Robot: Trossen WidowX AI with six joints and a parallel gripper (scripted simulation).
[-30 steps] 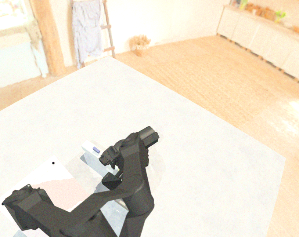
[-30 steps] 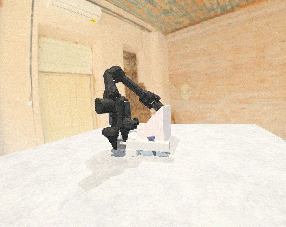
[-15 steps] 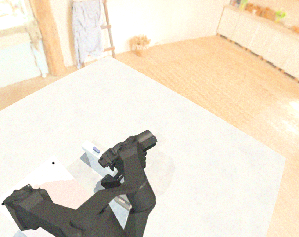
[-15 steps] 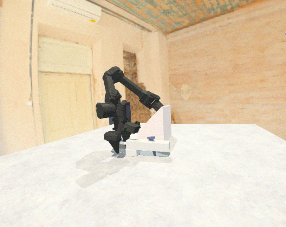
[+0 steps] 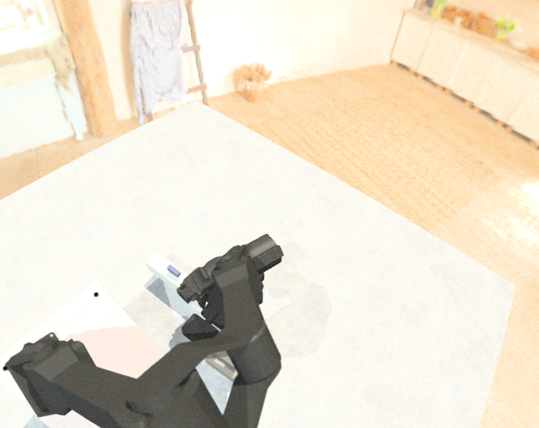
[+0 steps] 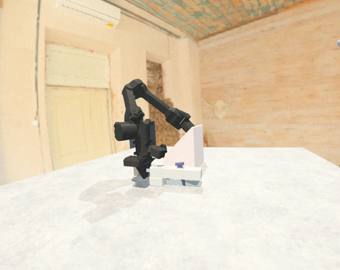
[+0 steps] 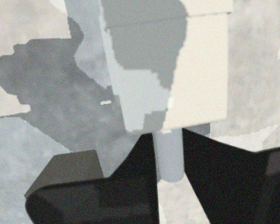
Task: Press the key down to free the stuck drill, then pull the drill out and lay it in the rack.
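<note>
Right now my gripper tip is 6 cm to the right of the drill, 3 cm below it and 1 cm past it. Also, from my gripper tip: white block (11 cm to the left, 2 cm behind, 2 cm above); grey rack (7 cm behind, 6 cm to the right); blue key (14 cm to the left, 3 cm behind, 3 cm above).
</note>
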